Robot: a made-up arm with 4 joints.
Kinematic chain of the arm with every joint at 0, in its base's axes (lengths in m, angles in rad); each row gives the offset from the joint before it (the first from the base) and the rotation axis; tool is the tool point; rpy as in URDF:
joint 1: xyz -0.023 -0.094 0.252 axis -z
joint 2: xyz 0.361 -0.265 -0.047 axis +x
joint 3: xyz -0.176 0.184 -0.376 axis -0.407 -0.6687 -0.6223
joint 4: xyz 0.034 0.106 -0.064 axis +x
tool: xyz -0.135 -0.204 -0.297 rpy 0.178 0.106 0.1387
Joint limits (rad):
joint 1: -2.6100..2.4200
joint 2: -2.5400..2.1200
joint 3: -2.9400..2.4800
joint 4: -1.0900..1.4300
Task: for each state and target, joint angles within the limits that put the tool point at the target. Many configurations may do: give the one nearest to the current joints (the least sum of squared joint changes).
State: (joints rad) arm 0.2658 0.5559 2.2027 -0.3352
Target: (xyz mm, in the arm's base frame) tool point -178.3 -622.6 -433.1
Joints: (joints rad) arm 0.8841 -0.1580 1.3910 0.2245
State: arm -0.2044 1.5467 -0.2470 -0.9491
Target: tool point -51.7 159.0 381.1
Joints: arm -0.4914 2.0231 -0.1896 -0.7411
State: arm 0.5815 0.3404 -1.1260 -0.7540
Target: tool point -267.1 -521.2 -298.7
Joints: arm 0.8436 -0.2819 -1.0316 -0.8696
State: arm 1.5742 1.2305 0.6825 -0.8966
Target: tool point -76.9 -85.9 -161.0
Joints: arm 1.6983 0.5577 0.7319 -1.0273
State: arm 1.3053 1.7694 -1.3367 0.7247
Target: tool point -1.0 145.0 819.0
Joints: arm 2.0453 2.1200 -0.8797 1.2035
